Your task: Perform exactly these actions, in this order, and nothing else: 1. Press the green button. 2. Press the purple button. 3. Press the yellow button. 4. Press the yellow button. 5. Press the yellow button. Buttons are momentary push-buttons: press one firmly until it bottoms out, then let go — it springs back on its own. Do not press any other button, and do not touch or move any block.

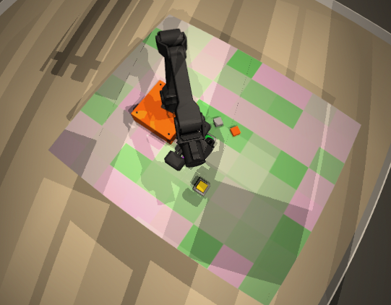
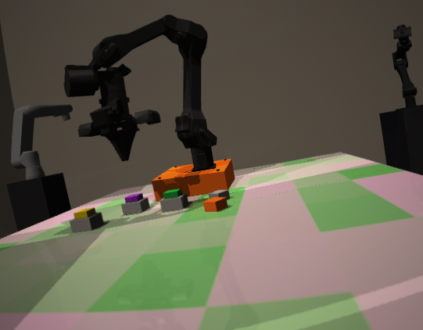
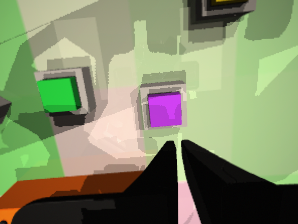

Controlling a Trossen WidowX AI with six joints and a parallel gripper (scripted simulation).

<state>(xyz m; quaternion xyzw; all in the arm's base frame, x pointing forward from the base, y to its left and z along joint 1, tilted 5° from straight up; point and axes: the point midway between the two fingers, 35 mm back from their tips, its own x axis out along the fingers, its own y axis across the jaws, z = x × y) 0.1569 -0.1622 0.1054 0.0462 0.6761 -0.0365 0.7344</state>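
The purple button lies 90 mm below my gripper tip. Also, from my gripper tip: green button 100 mm to the left, 90 mm below, 30 mm ahead; yellow button 100 mm ahead, 90 mm below, 70 mm to the right; grey block 200 mm to the left, 110 mm below, 30 mm ahead.
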